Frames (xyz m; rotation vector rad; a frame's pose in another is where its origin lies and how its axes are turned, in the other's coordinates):
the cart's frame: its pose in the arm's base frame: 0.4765 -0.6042 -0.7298 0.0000 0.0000 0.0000
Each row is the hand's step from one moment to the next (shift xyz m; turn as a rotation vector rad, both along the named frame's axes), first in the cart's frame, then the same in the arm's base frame.
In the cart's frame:
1: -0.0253 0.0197 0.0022 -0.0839 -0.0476 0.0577
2: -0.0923 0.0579 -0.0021 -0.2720 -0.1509 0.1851
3: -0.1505 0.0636 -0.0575 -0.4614 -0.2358 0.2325
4: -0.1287 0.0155 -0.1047 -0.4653 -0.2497 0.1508
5: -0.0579 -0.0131 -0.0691 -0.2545 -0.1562 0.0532
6: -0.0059 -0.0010 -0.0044 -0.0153 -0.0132 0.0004
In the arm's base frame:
1: -0.0253 0.0197 0.0022 -0.0839 -0.0476 0.0577
2: -0.0923 0.0579 -0.0021 -0.2720 -0.1509 0.1851
3: -0.1505 0.0636 -0.0575 -0.4614 -0.2358 0.2325
4: -0.1287 0.0155 -0.1047 -0.4653 -0.2497 0.1508
5: -0.0579 -0.0131 -0.0691 -0.2545 -0.1562 0.0532
6: -0.0059 -0.0010 -0.0044 -0.0153 -0.0132 0.0004

